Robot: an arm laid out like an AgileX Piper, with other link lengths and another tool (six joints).
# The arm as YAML. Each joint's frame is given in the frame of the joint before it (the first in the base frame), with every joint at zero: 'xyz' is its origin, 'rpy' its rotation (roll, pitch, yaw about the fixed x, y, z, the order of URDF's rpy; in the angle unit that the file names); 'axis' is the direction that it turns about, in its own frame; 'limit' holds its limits. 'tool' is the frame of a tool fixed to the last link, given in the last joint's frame.
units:
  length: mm
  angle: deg
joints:
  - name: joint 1
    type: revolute
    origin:
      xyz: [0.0, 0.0, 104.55]
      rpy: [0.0, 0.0, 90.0]
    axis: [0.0, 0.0, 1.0]
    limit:
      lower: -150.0
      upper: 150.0
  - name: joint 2
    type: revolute
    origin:
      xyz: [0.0, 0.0, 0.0]
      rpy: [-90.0, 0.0, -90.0]
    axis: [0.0, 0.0, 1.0]
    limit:
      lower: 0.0
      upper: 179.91
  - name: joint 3
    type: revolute
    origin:
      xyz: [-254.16, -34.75, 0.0]
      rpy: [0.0, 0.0, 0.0]
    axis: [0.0, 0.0, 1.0]
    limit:
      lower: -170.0
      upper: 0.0
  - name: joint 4
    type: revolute
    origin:
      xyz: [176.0, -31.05, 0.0]
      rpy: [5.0, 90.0, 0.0]
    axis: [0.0, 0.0, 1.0]
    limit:
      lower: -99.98
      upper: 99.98
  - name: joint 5
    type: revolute
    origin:
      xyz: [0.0, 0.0, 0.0]
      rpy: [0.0, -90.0, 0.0]
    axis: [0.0, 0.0, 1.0]
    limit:
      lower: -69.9
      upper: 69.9
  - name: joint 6
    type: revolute
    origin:
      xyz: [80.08, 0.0, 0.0]
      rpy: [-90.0, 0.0, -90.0]
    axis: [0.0, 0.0, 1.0]
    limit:
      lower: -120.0
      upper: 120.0
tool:
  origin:
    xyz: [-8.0, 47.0, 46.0]
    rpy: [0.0, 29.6, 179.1]
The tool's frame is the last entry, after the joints.
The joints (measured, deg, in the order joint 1, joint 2, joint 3, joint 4, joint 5, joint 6), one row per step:
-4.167, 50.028, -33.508, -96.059, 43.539, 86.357
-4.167, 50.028, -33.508, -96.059, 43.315, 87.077
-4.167, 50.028, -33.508, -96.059, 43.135, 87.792
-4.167, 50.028, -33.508, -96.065, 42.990, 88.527
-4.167, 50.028, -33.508, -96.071, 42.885, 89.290
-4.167, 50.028, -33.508, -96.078, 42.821, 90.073
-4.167, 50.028, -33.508, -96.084, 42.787, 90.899
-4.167, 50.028, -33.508, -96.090, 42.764, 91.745
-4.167, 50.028, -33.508, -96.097, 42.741, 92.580
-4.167, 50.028, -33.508, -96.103, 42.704, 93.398
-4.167, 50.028, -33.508, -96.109, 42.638, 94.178
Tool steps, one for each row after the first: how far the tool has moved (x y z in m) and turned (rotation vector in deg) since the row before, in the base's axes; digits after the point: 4 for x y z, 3 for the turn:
0.0004, 0.0002, -0.0007, 0.532, -0.509, 0.165
0.0003, 0.0002, -0.0007, 0.521, -0.507, 0.122
0.0002, 0.0001, -0.0007, 0.523, -0.523, 0.087
0.0002, 0.0001, -0.0007, 0.535, -0.546, 0.046
0.0001, 0.0001, -0.0007, 0.540, -0.564, 0.004
0.0000, 0.0001, -0.0007, 0.565, -0.597, -0.028
0.0000, 0.0000, -0.0007, 0.576, -0.612, -0.041
0.0000, 0.0001, -0.0007, 0.568, -0.604, -0.040
0.0000, 0.0001, -0.0007, 0.561, -0.590, -0.025
0.0001, 0.0001, -0.0007, 0.541, -0.559, 0.006

